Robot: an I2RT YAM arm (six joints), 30 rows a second.
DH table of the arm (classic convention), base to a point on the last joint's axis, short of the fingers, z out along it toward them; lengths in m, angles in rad. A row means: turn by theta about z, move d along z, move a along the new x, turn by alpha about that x. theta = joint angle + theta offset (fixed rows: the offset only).
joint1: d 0.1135; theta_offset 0; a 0.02; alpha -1.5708
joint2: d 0; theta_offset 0; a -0.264; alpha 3.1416
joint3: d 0; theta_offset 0.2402; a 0.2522; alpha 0
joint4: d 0; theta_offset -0.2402; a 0.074; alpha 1.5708
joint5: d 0; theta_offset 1.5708; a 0; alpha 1.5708
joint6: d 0.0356; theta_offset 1.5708; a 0; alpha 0
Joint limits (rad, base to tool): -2.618..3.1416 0..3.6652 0..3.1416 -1.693..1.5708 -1.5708..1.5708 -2.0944..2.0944
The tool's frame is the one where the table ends.
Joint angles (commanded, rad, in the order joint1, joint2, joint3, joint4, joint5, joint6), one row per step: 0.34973 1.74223 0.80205 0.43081 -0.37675 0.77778; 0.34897 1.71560 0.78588 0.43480 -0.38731 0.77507; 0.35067 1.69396 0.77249 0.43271 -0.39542 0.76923; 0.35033 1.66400 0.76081 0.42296 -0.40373 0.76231; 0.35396 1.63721 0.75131 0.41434 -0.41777 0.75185; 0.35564 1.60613 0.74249 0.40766 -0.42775 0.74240; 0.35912 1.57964 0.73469 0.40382 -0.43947 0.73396; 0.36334 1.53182 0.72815 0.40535 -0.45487 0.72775; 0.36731 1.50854 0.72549 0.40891 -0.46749 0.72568; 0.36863 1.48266 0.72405 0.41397 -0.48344 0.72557; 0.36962 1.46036 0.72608 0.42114 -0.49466 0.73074
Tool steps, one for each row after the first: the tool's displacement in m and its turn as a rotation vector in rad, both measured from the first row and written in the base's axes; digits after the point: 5 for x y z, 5 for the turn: -0.00437 -0.00150 0.00456 0.00800 -0.01354 0.00971; -0.00857 -0.00213 0.00756 0.01004 -0.02170 0.02112; -0.01300 -0.00358 0.01288 0.01222 -0.03282 0.03114; -0.01752 -0.00345 0.01782 0.01482 -0.04552 0.05168; -0.02184 -0.00411 0.02431 0.01837 -0.06488 0.06620; -0.02593 -0.00402 0.02981 0.02307 -0.08274 0.08357; -0.03156 -0.00416 0.04255 0.03932 -0.12536 0.10392; -0.03467 -0.00356 0.04911 0.05098 -0.14801 0.11998; -0.03767 -0.00373 0.05692 0.06641 -0.17413 0.13576; -0.03978 -0.00383 0.06491 0.08350 -0.19924 0.14517
